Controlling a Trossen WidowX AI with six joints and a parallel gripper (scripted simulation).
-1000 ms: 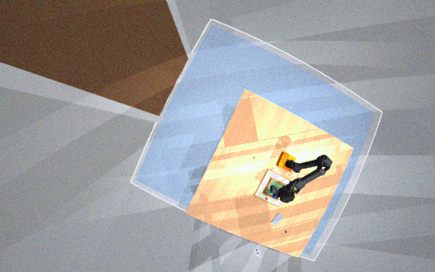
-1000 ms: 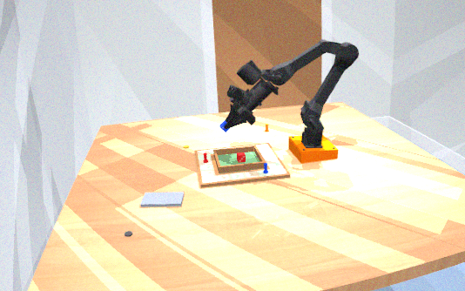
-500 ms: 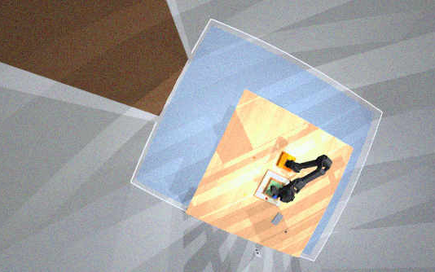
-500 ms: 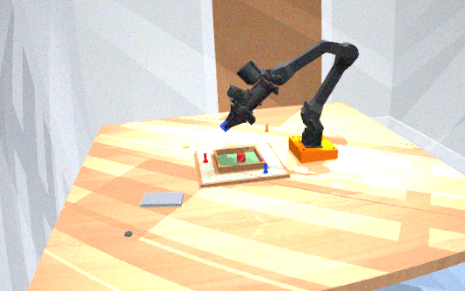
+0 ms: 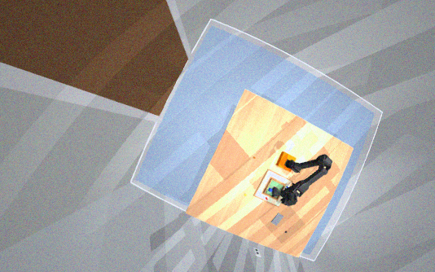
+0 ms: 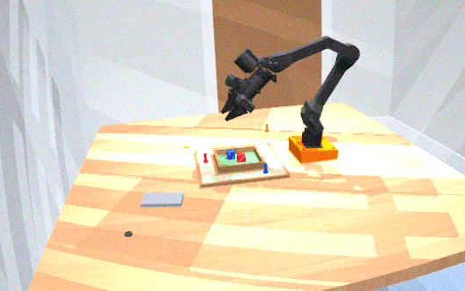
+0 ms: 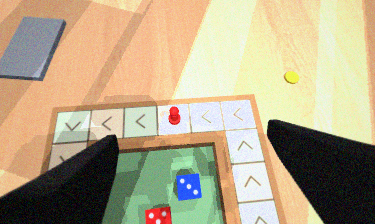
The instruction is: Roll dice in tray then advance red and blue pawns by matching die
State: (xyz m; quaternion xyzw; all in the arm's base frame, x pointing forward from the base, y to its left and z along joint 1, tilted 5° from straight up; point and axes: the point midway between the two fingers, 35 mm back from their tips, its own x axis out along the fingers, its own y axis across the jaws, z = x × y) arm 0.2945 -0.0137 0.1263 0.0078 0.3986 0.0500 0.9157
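Right now my gripper tip is 7 cm short of the red pawn, 1 cm to the right of it and 14 cm above it. From my gripper tip the other things lie so: blue pawn (12 cm behind, 14 cm to the left, 14 cm below); small yellow dot (15 cm ahead, 17 cm to the right, 16 cm below); grey-blue card (21 cm ahead, 24 cm to the left, 16 cm below).
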